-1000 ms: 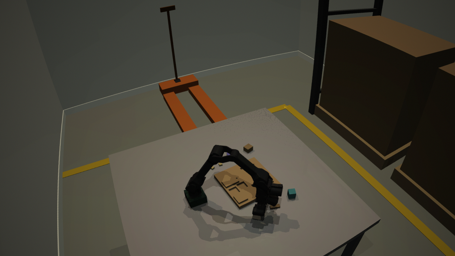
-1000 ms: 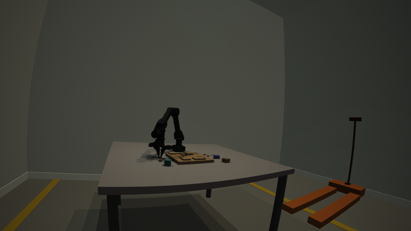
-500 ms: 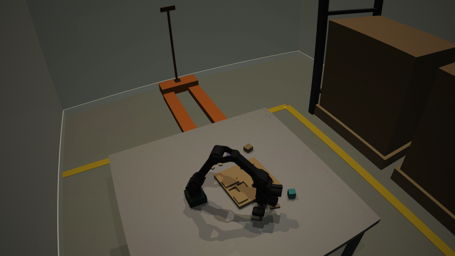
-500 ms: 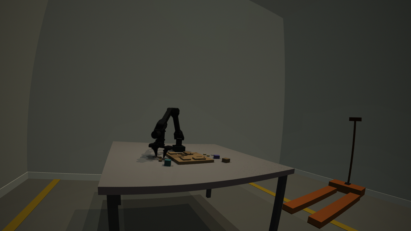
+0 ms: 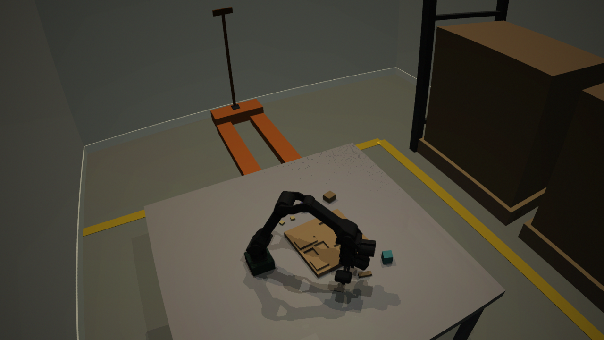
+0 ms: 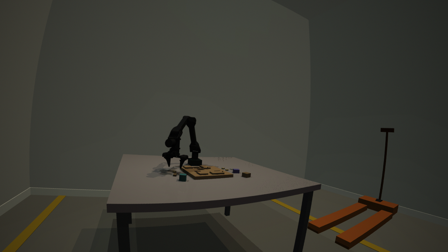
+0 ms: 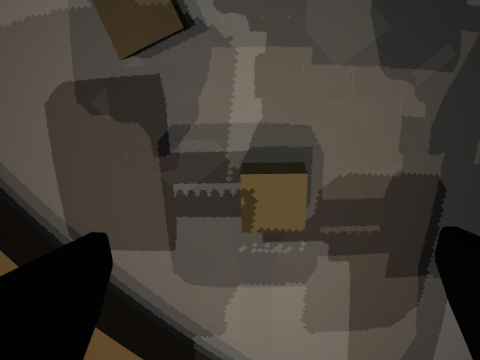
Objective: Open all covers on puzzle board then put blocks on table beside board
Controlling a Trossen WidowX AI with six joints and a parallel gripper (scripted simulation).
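Right now my gripper tip is 21 cm to the right of the wooden puzzle board, 2 cm short of it and 1 cm above it. Round my gripper tip: purple block: 48 cm to the left, 2 cm below, 1 cm ahead; then teal block: 21 cm ahead, 2 cm to the left, 1 cm below; then small flat brown piece: 9 cm ahead, 3 cm below, 1 cm to the right.
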